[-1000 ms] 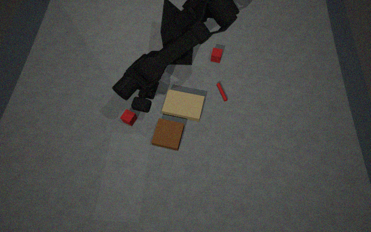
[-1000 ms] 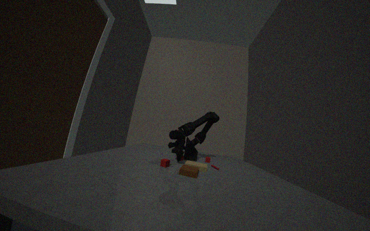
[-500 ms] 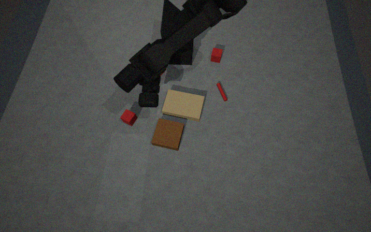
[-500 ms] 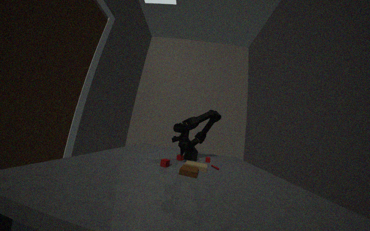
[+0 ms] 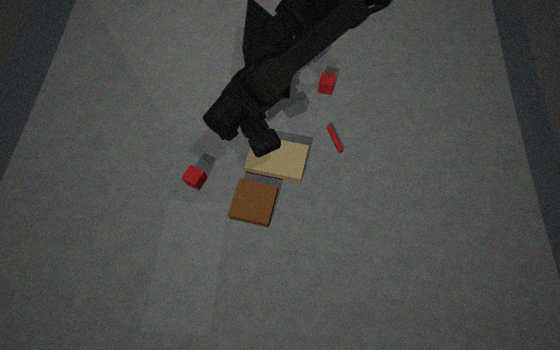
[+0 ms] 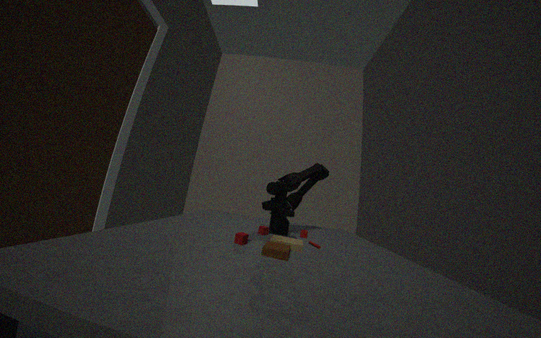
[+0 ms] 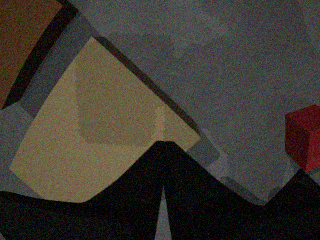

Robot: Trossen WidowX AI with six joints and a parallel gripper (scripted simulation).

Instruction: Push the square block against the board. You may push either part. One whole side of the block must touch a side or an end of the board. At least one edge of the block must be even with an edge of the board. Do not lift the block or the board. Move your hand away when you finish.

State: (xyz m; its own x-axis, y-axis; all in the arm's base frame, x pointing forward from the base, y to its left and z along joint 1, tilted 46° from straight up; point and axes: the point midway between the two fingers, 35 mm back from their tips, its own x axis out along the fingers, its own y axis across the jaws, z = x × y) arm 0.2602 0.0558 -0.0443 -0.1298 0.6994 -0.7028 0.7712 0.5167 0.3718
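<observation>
My gripper tip is now 20 mm short of the tan board, 60 mm to the right of it and 50 mm above it. From my gripper tip the other things lie so: thin red stick: 70 mm behind, 200 mm to the left, 60 mm below; brown square block: 150 mm ahead, 30 mm to the left, 50 mm below.
</observation>
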